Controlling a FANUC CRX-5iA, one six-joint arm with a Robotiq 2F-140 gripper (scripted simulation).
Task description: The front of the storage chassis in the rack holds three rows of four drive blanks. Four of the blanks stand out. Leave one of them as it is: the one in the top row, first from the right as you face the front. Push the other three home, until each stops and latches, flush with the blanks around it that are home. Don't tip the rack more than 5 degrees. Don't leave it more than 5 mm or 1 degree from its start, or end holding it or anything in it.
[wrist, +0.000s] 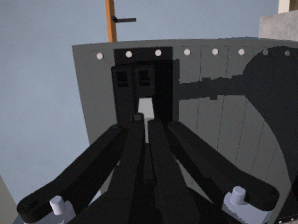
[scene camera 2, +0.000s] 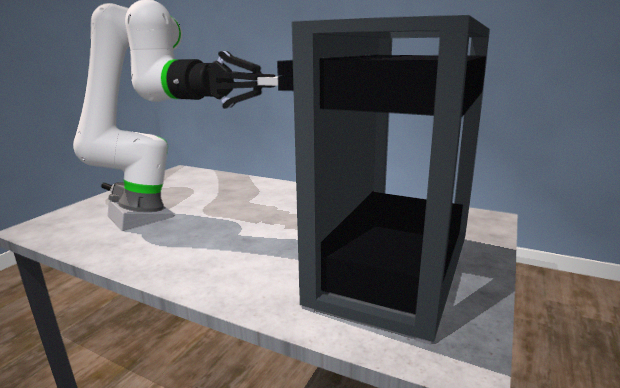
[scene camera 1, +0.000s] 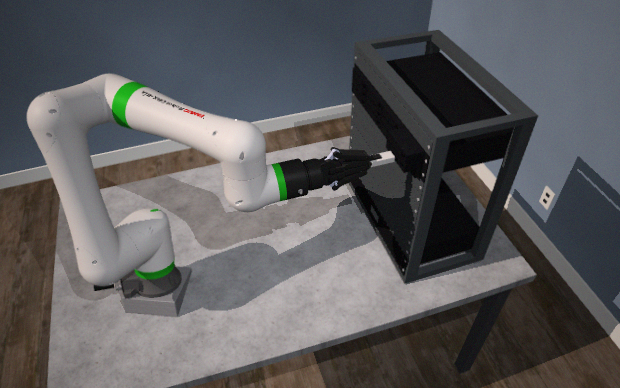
Labels:
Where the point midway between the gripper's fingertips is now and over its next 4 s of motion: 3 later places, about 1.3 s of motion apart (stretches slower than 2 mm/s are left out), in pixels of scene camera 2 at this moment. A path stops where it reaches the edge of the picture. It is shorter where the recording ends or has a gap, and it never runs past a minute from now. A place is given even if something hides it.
The gripper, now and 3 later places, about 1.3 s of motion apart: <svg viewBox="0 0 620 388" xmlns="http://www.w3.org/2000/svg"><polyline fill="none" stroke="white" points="288,81 296,81 303,81 306,81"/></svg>

